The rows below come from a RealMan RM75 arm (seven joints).
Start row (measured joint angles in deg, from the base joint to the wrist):
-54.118 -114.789 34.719 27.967 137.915 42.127 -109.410
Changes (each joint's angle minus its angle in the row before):
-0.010 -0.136 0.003 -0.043 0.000 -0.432 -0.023
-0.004 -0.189 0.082 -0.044 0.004 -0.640 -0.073
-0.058 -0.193 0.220 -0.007 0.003 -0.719 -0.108
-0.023 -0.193 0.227 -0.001 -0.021 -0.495 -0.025
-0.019 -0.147 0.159 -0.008 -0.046 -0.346 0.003
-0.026 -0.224 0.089 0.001 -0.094 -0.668 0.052
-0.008 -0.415 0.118 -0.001 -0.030 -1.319 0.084
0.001 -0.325 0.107 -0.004 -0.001 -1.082 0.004
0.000 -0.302 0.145 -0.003 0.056 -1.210 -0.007
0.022 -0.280 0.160 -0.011 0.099 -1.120 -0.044
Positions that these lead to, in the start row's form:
-54.128 -114.925 34.722 27.924 137.915 41.695 -109.433
-54.132 -115.114 34.804 27.880 137.919 41.055 -109.506
-54.190 -115.307 35.024 27.873 137.922 40.336 -109.614
-54.213 -115.500 35.251 27.872 137.901 39.841 -109.639
-54.232 -115.647 35.410 27.864 137.855 39.495 -109.636
-54.258 -115.871 35.499 27.865 137.761 38.827 -109.584
-54.266 -116.286 35.617 27.864 137.731 37.508 -109.500
-54.265 -116.611 35.724 27.860 137.730 36.426 -109.496
-54.265 -116.913 35.869 27.857 137.786 35.216 -109.503
-54.243 -117.193 36.029 27.846 137.885 34.096 -109.547

